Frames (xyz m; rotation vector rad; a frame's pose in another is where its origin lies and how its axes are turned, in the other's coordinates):
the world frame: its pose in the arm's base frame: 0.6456 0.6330 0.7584 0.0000 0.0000 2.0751
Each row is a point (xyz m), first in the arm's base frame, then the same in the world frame.
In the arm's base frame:
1: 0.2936 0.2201 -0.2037
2: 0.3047 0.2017 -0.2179
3: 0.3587 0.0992 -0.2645
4: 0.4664 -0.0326 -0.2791
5: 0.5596 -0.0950 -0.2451
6: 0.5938 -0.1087 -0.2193
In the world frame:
1: -0.1914 0.5077 -0.9621
2: -0.2129 0.5069 -0.9763
3: -0.3287 0.5091 -1.0229
4: -0.4962 0.4785 -1.0375
5: -0.5958 0.4271 -1.0035
6: -0.6243 0.4037 -0.9777

